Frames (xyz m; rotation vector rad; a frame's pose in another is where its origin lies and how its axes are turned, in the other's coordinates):
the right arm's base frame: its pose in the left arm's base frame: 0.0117 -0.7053 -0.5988 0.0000 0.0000 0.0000
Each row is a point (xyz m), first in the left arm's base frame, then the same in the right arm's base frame.
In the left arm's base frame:
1: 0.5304 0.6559 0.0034
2: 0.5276 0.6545 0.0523
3: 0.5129 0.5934 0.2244
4: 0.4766 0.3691 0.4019
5: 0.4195 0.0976 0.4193
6: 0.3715 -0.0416 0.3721
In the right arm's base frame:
1: 0.5187 1.3612 0.6022
2: 0.5159 1.3598 0.6511
3: 0.5012 1.2987 0.8232
4: 0.4649 1.0744 1.0007
5: 0.4078 0.8029 1.0181
6: 0.3598 0.6637 0.9709

